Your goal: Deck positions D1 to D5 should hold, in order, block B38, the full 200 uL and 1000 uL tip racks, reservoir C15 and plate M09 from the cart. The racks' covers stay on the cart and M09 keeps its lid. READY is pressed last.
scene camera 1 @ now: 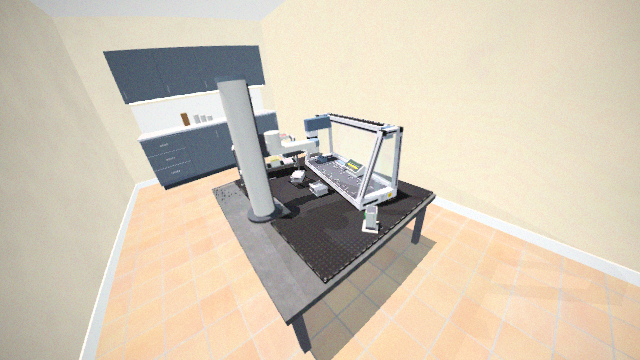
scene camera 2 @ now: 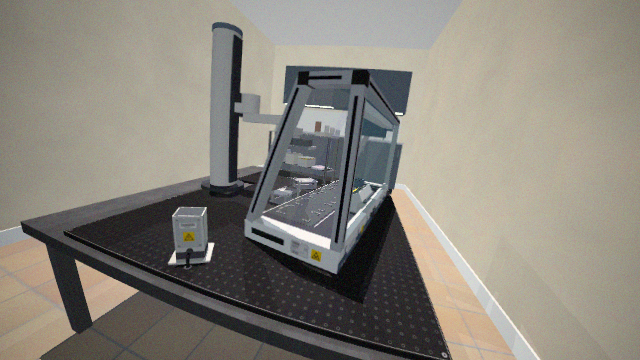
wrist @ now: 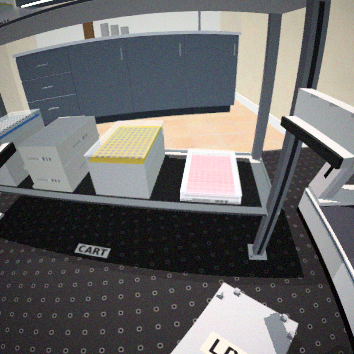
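My gripper (wrist: 146, 111) is open and empty, facing the cart's lower shelf (wrist: 135, 202); its fingers show at both sides of the wrist view. Between them, from left to right, stand a grey two-tier block stack (wrist: 57, 152), a yellow-topped tip rack (wrist: 125, 160) and a pink plate (wrist: 212, 175). A blue-edged tip rack (wrist: 20, 125) is partly cut off at far left. Their small labels are not readable. The bare grey deck (scene camera 1: 345, 181) (scene camera 2: 312, 212) lies inside the framed enclosure; part of it shows at right in the wrist view. Reservoir C15 and READY cannot be made out.
The upper shelf (wrist: 150, 11) crosses above, with a cart post (wrist: 282, 182) at right. White stand LP1 (wrist: 240, 325) (scene camera 1: 298, 176) and another white stand (scene camera 1: 318, 188) are on the black mat. A small white box device (scene camera 1: 371, 217) (scene camera 2: 190, 230) stands near the enclosure (scene camera 1: 367, 170) (scene camera 2: 350, 165).
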